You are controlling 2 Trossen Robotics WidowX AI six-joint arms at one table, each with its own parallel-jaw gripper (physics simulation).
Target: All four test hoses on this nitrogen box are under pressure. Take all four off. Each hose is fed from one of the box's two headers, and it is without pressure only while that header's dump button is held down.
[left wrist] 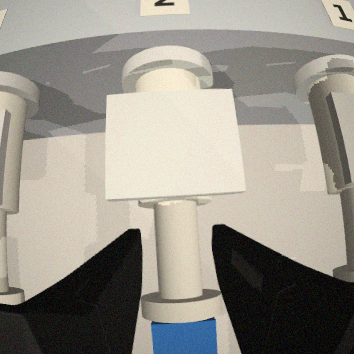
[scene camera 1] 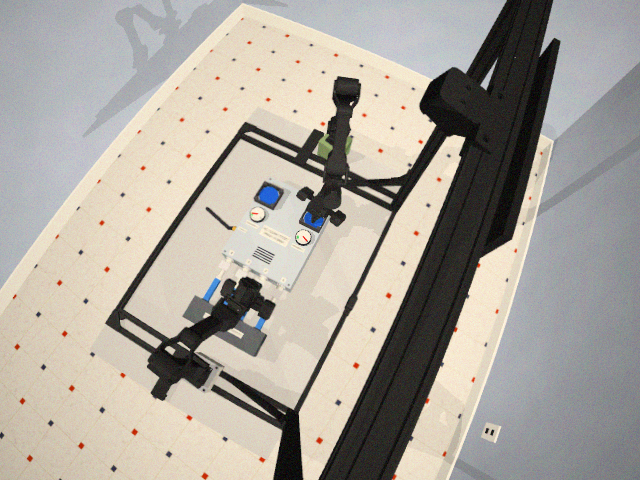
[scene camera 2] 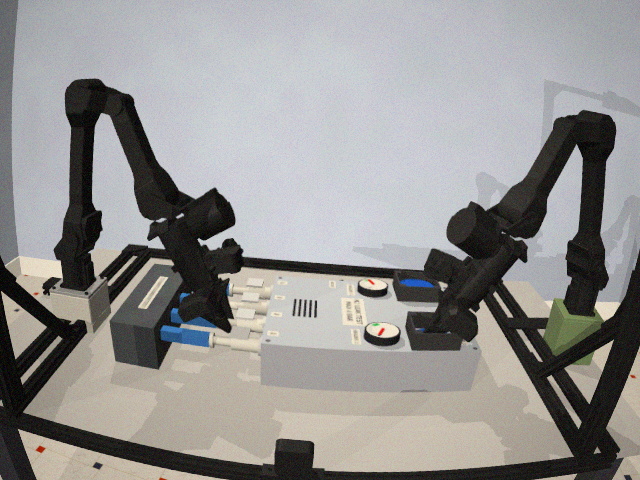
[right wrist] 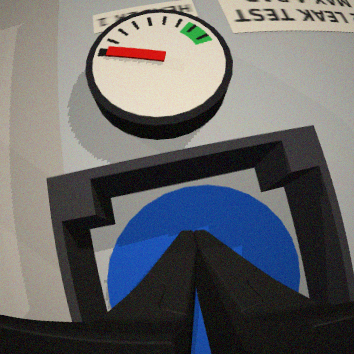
Observation:
In view: the left gripper (scene camera 2: 231, 328), the right gripper (scene camera 2: 423, 337) and a grey nitrogen box (scene camera 2: 319, 334).
The left gripper shows as well in the left wrist view (left wrist: 176, 238) and in scene camera 1 (scene camera 1: 256, 291). The right gripper shows as well in scene camera 1 (scene camera 1: 312, 222) and in the right wrist view (right wrist: 192, 241). The grey nitrogen box is seen too in the left wrist view (left wrist: 280, 68), in scene camera 1 (scene camera 1: 270, 245) and in the right wrist view (right wrist: 251, 102).

